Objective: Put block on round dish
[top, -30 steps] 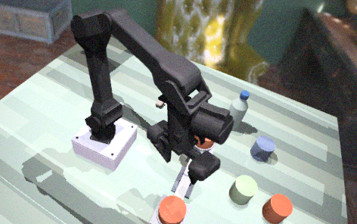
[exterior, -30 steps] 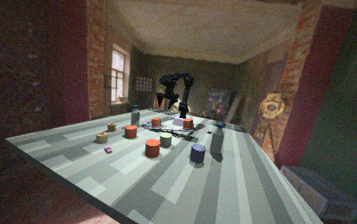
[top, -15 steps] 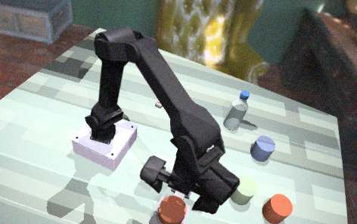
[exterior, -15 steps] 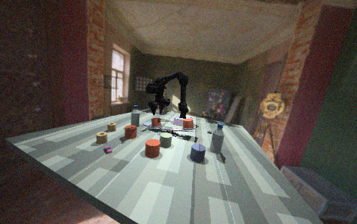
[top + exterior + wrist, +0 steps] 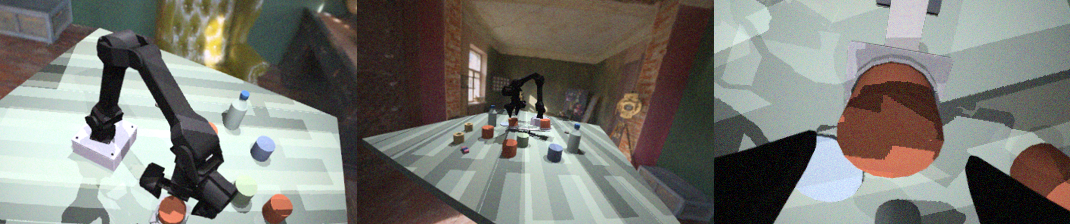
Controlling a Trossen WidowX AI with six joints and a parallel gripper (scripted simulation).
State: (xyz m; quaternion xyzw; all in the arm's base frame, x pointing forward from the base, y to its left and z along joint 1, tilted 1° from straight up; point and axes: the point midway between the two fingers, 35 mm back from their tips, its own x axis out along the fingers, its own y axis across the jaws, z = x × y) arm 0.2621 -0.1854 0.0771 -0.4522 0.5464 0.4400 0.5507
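Right now my gripper tip is 30 mm short of the balance beam, 130 mm to the right of it and 70 mm above it. From my gripper tip the other things lie so: blue-red block (360 mm ahead, 110 mm to the right, 100 mm below); then green cylinder (210 mm ahead, 150 mm to the left, 70 mm below); then blue cylinder (270 mm ahead, 340 mm to the left, 70 mm below).
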